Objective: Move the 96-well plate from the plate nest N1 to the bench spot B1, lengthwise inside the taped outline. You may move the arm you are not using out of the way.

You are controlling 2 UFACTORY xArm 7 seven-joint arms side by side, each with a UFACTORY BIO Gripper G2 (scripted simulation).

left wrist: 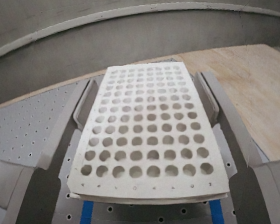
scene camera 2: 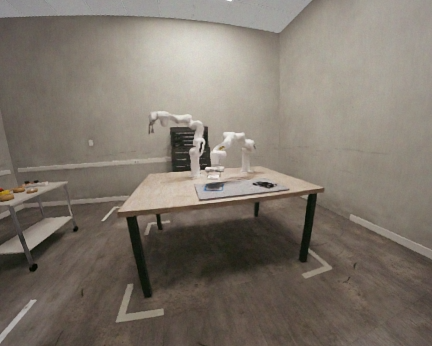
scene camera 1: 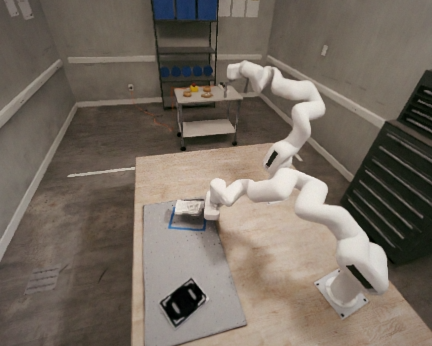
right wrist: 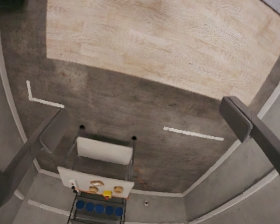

In view: a white 96-well plate (left wrist: 161, 95) and a black plate nest (scene camera 1: 187, 305).
The right wrist view does not show the white 96-well plate: it is out of frame.
